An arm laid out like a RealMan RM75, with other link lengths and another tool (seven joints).
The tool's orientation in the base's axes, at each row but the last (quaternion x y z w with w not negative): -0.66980, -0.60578, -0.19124, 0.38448; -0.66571, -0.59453, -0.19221, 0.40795; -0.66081, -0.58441, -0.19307, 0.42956; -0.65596, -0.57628, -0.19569, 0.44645; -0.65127, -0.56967, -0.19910, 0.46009; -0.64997, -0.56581, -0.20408, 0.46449; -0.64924, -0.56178, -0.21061, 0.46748
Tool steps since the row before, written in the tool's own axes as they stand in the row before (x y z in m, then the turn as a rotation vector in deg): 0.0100, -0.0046, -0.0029, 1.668, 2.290, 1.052; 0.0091, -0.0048, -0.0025, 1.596, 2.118, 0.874; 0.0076, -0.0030, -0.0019, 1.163, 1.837, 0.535; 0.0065, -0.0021, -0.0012, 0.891, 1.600, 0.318; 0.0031, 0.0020, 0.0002, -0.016, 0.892, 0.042; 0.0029, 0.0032, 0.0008, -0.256, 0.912, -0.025; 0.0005, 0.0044, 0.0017, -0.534, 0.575, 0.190
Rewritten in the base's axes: -0.0019, 0.0043, 0.0104, 2.296, 1.962, -0.109; -0.0020, 0.0037, 0.0097, 2.158, 1.772, -0.002; -0.0005, 0.0029, 0.0078, 1.873, 1.226, -0.045; 0.0000, 0.0027, 0.0064, 1.638, 0.876, -0.056; 0.0026, 0.0020, 0.0016, 0.810, 0.090, -0.366; 0.0036, 0.0025, 0.0007, 0.779, -0.095, -0.530; 0.0038, 0.0020, -0.0020, 0.335, -0.085, -0.730
